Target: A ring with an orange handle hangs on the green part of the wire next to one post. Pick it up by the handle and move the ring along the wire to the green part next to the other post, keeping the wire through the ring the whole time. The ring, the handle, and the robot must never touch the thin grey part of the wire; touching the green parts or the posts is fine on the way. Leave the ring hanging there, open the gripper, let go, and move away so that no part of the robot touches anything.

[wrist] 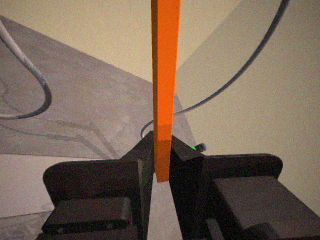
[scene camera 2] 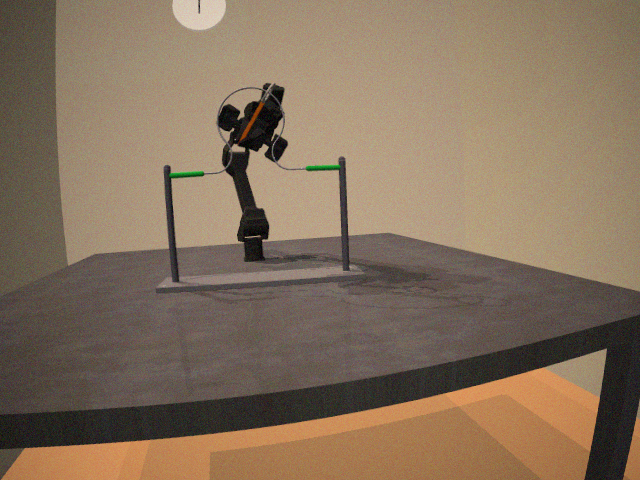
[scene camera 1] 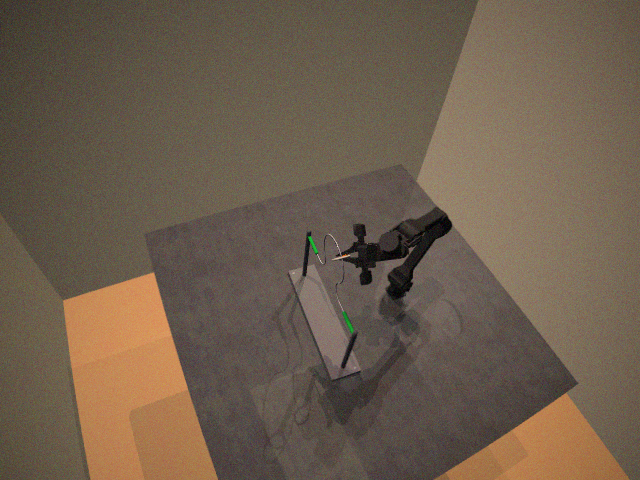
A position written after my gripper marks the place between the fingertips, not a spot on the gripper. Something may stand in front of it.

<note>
My gripper [scene camera 2: 237, 143] holds a ring.
My gripper is seen too in the wrist view [wrist: 157, 135] and in scene camera 1 [scene camera 1: 336, 257].
</note>
